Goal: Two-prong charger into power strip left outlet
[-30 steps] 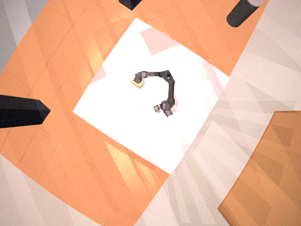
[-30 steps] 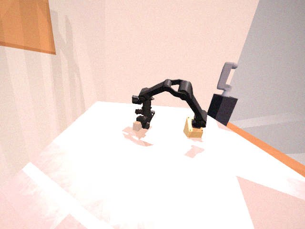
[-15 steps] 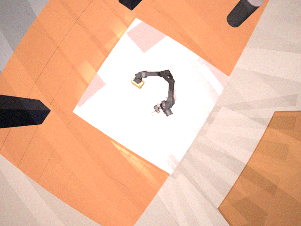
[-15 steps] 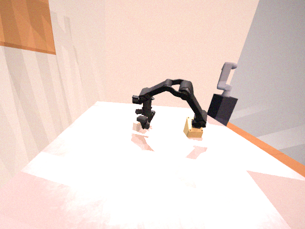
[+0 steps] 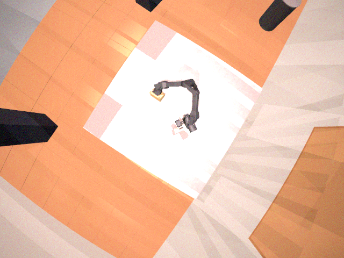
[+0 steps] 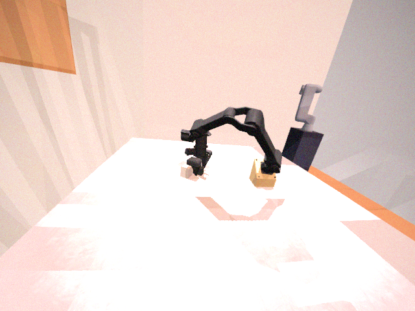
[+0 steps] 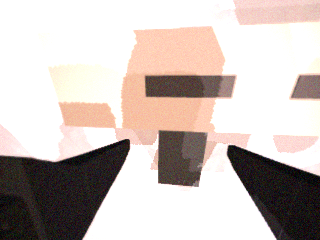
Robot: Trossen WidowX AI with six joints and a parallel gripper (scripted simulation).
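Right now my gripper tip is 2 cm short of the charger, 1 cm to the left of it and 1 cm below it.
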